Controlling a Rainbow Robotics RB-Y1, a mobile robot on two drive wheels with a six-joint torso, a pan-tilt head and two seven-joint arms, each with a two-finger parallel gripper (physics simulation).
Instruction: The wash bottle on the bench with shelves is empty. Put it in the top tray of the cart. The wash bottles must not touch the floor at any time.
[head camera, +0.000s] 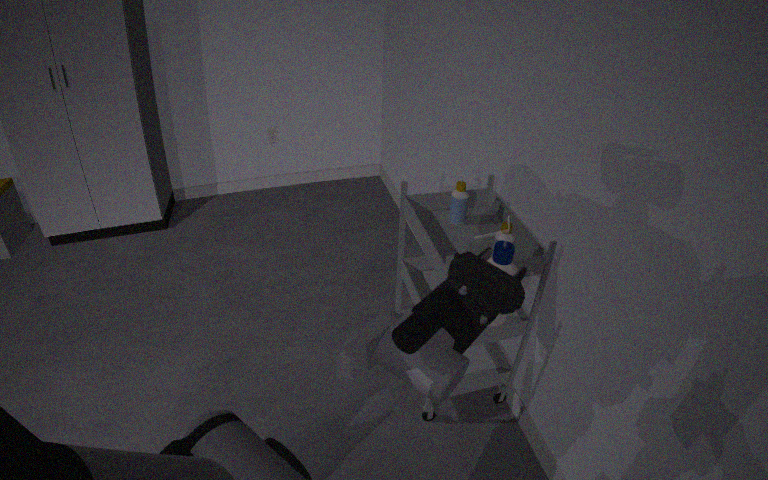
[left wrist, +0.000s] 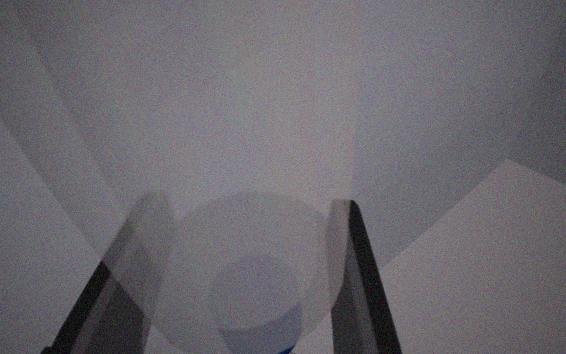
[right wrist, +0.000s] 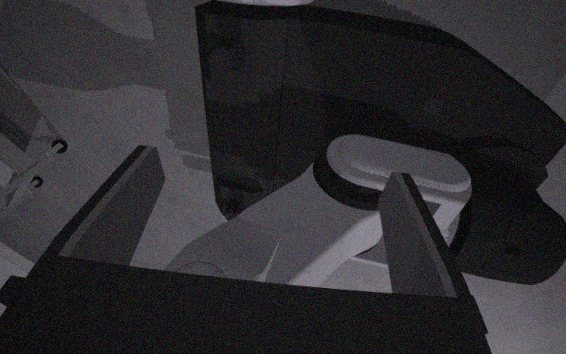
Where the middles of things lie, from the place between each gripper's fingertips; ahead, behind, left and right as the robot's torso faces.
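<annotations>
The wash bottle (head camera: 503, 252) is there for me to see, and counted from my right hand it is 51 cm above, 38 cm to the left and 58 cm ahead. From my left hand, the bottle is 1 cm to the left, 2 cm behind and 2 cm below.
</annotations>
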